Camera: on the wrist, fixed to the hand. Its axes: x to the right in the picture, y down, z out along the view.
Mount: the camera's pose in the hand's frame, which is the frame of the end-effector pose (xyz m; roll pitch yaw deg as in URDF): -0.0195 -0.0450 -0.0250 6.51 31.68 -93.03
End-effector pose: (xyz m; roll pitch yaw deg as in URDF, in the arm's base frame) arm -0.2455 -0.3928 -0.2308 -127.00 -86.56 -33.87
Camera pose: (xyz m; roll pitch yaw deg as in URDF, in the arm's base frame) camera -0.2848 -0.3579 -0.2472 98.42 -0.85 140.85
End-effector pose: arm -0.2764 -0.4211 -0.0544 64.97 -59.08 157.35
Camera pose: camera -0.3092 -0.4113 -0.0975 102.20 33.26 165.35
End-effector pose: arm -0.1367 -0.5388 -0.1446 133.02 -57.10 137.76
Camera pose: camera -0.1716 -0.5732 -0.1696 130.30 10.41 -143.76
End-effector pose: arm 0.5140 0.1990 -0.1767 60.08 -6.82 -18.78
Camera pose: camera 0.5012 0.2025 -0.2301 120.91 85.40 4.18
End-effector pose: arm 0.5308 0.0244 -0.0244 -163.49 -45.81 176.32
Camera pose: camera 0.5684 -0.0141 -0.0128 130.22 -29.15 -53.32
